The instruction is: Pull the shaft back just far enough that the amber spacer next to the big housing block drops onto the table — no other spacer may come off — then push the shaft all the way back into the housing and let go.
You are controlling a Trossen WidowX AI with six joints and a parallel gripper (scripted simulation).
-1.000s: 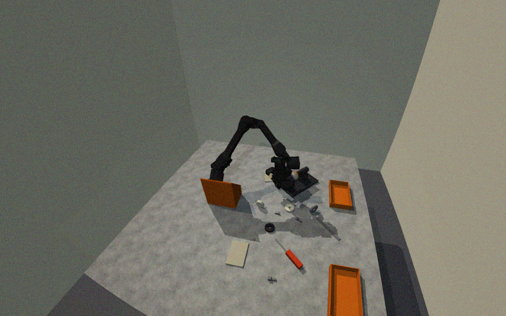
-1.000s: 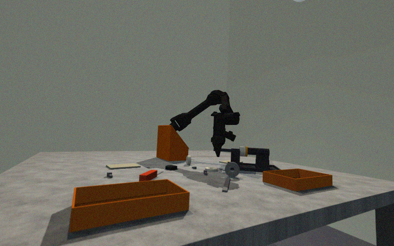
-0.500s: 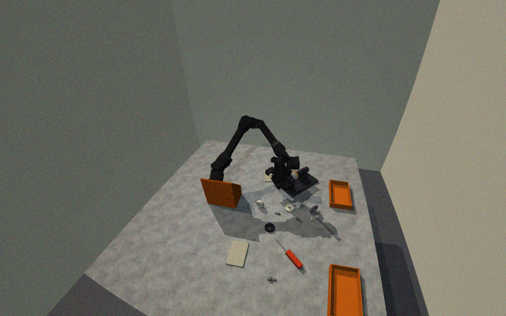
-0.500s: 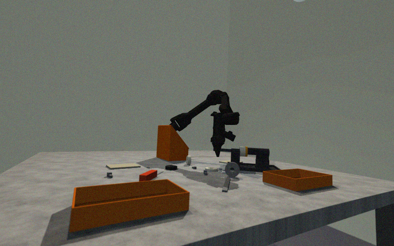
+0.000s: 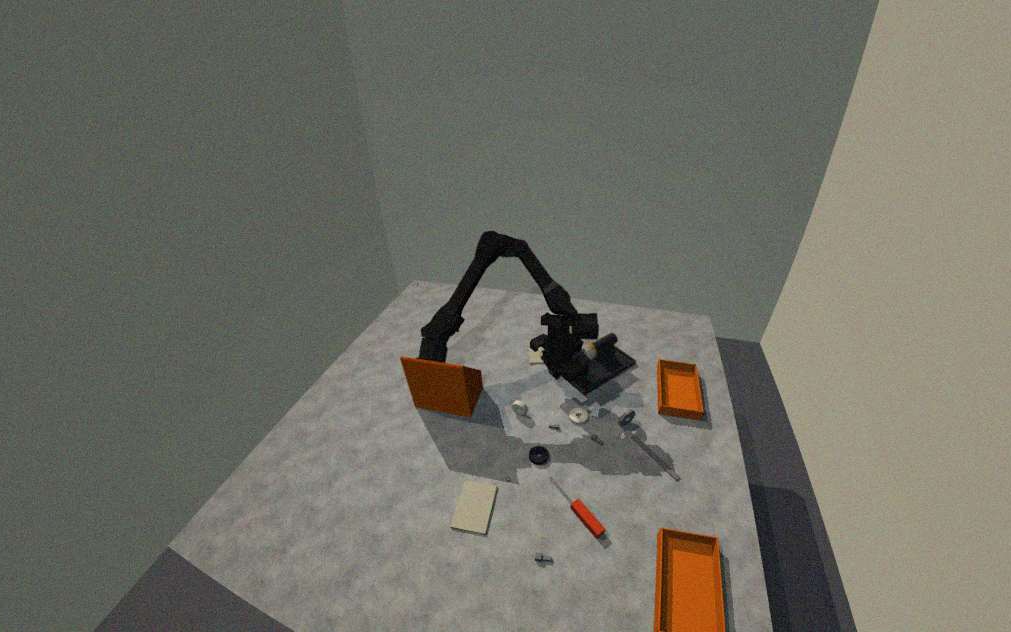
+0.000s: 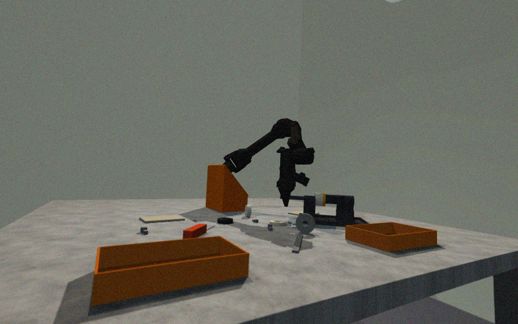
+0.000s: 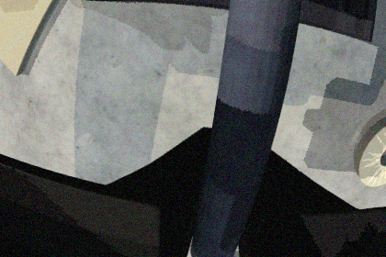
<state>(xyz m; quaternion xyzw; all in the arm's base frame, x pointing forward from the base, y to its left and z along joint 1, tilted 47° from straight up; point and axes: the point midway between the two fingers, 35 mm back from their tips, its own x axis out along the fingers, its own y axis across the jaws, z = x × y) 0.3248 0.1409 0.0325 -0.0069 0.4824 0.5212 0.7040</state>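
My gripper tip is now 50 mm to the right of the dark shaft, 40 mm short of it and 30 mm below it. The rest, counted from my gripper tip: amber spacer: 100 mm to the left, 90 mm ahead, 30 mm above; white spacer: 90 mm to the left, 80 mm ahead, 30 mm above; white ring: 100 mm to the right, 80 mm ahead, 40 mm below.
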